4 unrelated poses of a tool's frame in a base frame.
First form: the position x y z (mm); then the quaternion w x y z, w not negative.
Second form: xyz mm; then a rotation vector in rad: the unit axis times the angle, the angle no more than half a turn. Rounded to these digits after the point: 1 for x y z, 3 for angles.
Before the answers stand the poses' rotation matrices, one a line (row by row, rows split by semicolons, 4 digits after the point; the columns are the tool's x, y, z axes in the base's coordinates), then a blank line. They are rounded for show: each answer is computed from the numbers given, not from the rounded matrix.
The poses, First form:
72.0, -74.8, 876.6, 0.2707, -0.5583, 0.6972, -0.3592
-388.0, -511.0, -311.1, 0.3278, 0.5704, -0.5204, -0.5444
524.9, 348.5, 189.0, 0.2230, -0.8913, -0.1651, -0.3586
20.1, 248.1, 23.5, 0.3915, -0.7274, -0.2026, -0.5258
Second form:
-0.2301 -0.5840 0.7785; -0.9729 0.1186 -0.1986; 0.0236 -0.8031 -0.5954
-0.1344 -0.2368 -0.9622; -0.9506 -0.2435 0.1927; -0.2799 0.9406 -0.1923
0.6883 0.4542 0.5656; 0.1344 -0.8460 0.5159; 0.7129 -0.2791 -0.6434
0.3649 0.7065 0.6064; -0.1170 -0.6113 0.7827; 0.9237 -0.3565 -0.1404

72.0, -74.8, 876.6, -1.504, 1.878, -0.968
-388.0, -511.0, -311.1, 1.493, -1.363, -1.425
524.9, 348.5, 189.0, -2.461, -0.456, -0.990
20.1, 248.1, 23.5, -1.848, -0.515, -1.335

